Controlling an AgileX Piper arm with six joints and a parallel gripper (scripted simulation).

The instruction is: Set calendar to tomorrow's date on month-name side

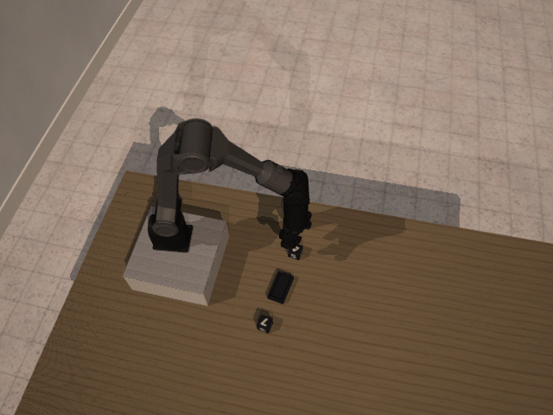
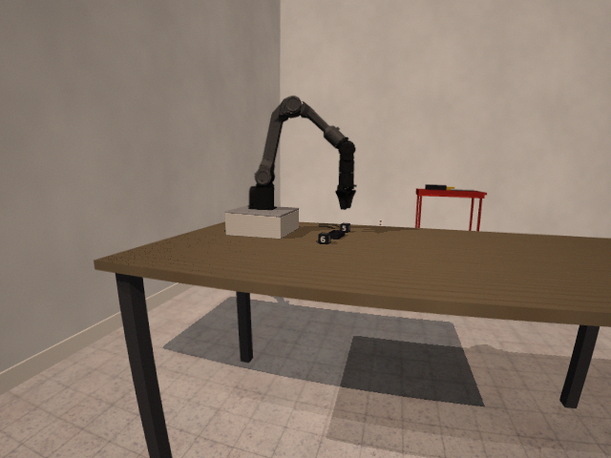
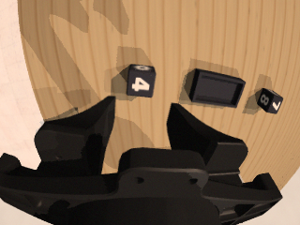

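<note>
Right now the tray is 30 mm behind my hand, 100 mm to the right of it and 90 mm below it. From my hand the other things lie so: black number cube (60 mm behind, 210 mm to the right, 80 mm below).
</note>
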